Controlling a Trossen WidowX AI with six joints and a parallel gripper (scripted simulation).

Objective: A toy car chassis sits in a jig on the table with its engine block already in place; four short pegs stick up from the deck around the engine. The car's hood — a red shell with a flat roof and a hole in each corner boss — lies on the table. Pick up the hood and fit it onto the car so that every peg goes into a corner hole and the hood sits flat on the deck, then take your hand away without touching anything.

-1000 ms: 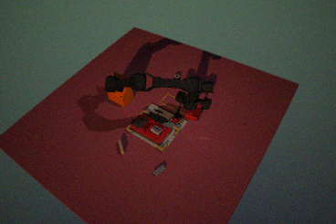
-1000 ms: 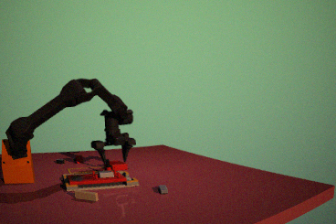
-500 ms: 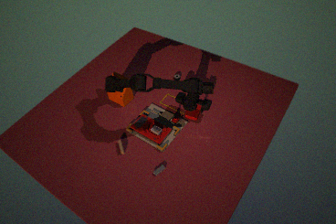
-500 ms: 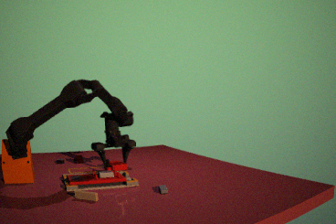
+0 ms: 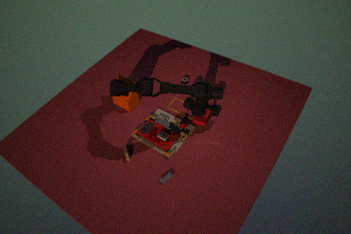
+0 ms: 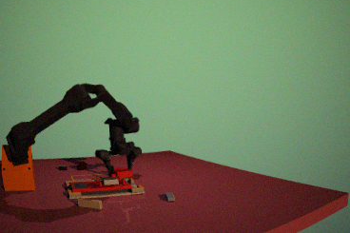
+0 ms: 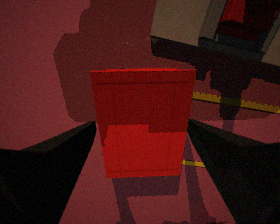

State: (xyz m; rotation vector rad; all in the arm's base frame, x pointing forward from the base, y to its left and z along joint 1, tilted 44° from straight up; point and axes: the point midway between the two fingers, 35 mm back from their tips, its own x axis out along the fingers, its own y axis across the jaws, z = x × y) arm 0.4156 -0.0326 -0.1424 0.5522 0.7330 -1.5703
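Now: the grey engine block 12 cm behind my gripper tip, 21 cm to the right of it and 2 cm above it. The rest, counted from my gripper tip: tan wooden bar (24 cm behind, 37 cm to the right); dark wheel (21 cm behind, 22 cm to the left); red hood (1 cm above).
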